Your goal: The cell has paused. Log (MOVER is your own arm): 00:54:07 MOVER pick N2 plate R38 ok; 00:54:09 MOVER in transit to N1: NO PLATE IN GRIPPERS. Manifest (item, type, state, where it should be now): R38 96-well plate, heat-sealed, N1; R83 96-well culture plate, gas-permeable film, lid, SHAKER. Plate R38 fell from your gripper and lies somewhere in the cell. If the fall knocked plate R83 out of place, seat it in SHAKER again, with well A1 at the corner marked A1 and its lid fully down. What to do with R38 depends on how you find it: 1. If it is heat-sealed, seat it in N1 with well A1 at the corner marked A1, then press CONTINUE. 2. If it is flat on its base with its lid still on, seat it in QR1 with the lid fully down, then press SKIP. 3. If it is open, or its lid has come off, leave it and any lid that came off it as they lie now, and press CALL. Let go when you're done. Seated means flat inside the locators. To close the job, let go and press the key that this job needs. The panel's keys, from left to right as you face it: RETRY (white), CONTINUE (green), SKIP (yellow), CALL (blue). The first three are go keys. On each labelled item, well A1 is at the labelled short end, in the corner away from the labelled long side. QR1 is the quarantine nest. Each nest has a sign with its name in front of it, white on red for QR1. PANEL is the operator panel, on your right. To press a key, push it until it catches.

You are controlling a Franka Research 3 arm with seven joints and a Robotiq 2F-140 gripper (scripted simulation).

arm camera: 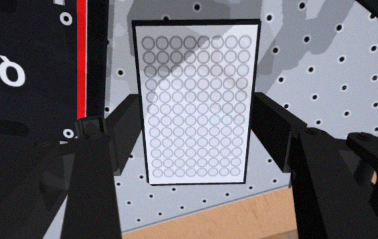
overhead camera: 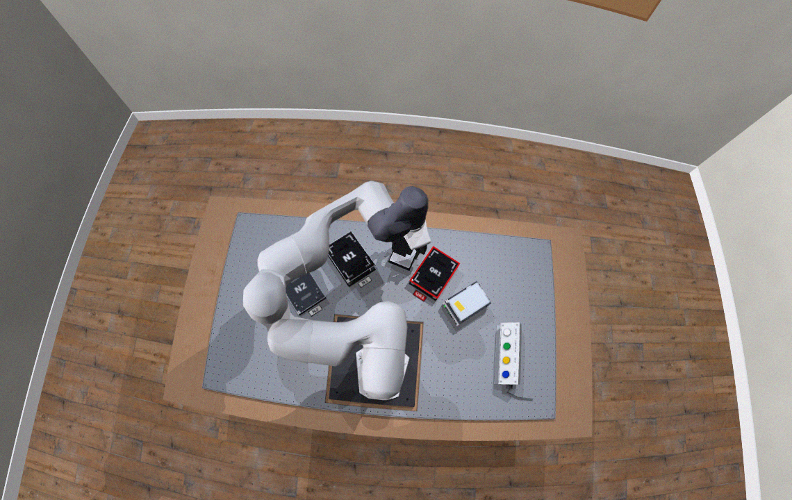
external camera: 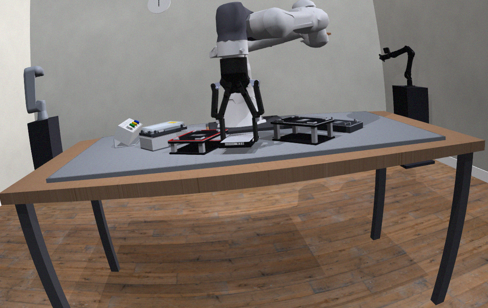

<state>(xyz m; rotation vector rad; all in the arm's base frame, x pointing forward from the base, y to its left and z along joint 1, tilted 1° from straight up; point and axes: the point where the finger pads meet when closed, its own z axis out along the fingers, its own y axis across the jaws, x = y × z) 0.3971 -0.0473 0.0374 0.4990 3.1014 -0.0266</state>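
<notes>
The N1 nest is 50 mm behind my hand, 200 mm to the left of it and 10 mm above it. From my hand the other things lie so: QR1 nest: 80 mm behind, 110 mm to the right, 10 mm below; plate R38: 20 mm below; retry key: 290 mm behind, 380 mm to the right, 20 mm above.
</notes>
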